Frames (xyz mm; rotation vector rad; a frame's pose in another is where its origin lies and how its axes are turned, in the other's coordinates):
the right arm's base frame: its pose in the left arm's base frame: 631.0 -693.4 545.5 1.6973 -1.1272 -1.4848
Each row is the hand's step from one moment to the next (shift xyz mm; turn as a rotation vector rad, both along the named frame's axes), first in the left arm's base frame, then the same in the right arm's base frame.
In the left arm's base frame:
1: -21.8 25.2 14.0 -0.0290 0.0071 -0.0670
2: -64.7 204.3 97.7 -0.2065 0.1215 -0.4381
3: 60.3 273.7 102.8 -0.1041 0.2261 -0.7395
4: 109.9 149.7 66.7 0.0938 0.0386 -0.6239
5: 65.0 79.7 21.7 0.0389 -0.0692 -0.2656
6: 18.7 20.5 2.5 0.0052 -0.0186 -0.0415
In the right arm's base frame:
1: -29.0 5.2 20.9 0.0242 -0.0555 0.0414
2: -226.9 5.9 62.9 0.0915 -0.3935 0.2935
3: -289.8 -46.4 -54.4 0.1378 -0.7234 0.2579
4: -162.7 -31.9 -107.0 0.2530 -0.5787 0.0266
5: -80.2 -30.3 -60.8 0.1837 -0.2075 0.0050
6: -19.2 -10.9 -17.0 0.0356 -0.0287 0.0010

